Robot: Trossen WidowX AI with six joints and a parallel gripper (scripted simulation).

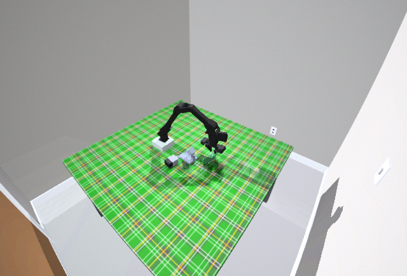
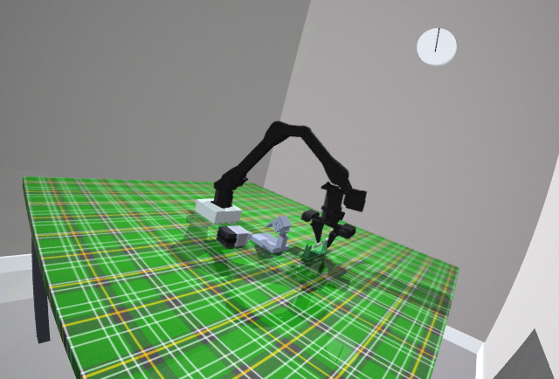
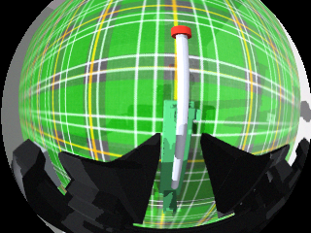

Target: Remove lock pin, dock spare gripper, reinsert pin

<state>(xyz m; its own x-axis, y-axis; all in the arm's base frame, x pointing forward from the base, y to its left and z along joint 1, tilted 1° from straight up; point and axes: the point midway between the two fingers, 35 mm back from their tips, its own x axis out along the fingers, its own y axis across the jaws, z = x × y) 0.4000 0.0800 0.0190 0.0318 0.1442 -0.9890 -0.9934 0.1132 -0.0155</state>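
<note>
Now: gripper tip 40 mm to the left of the green u-shaped cradle and 10 mm past it. Round my gripper tip: light grey mount (120 mm to the right, 120 mm behind, 30 mm above); then spare gripper (220 mm to the right, 210 mm behind, 10 mm below).
</note>
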